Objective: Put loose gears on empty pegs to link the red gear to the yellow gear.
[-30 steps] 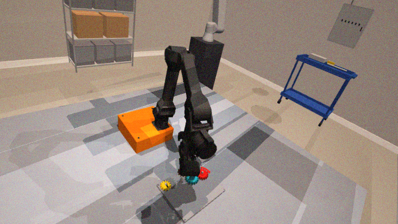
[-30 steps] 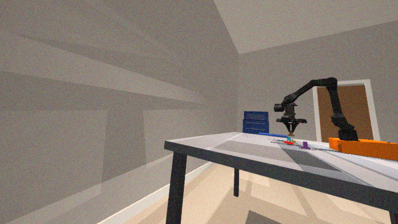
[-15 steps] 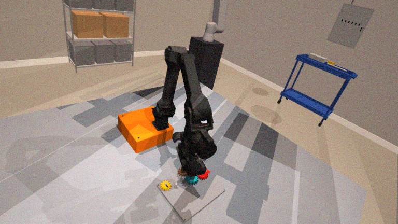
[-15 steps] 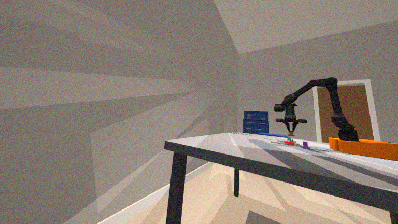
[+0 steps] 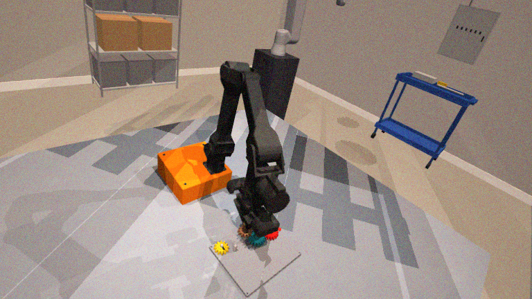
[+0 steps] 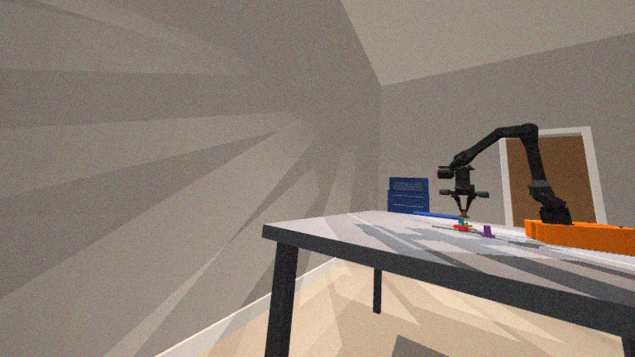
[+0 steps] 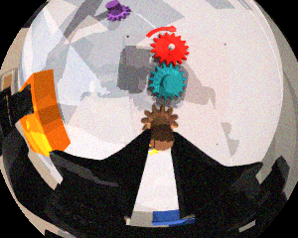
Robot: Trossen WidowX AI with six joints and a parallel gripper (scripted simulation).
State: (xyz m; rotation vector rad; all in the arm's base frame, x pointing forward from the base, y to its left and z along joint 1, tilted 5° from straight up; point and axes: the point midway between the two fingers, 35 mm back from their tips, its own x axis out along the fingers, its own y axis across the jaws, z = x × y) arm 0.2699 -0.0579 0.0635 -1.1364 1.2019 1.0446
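Now: the teal gear 5 cm below my gripper tip, 4 cm to the left of it and 1 cm ahead of it. From my gripper tip the other things lie so: yellow gear (6 cm to the right, 6 cm below, 1 cm behind); brown gear (1 cm below); red gear (9 cm to the left, 6 cm below, 2 cm ahead).
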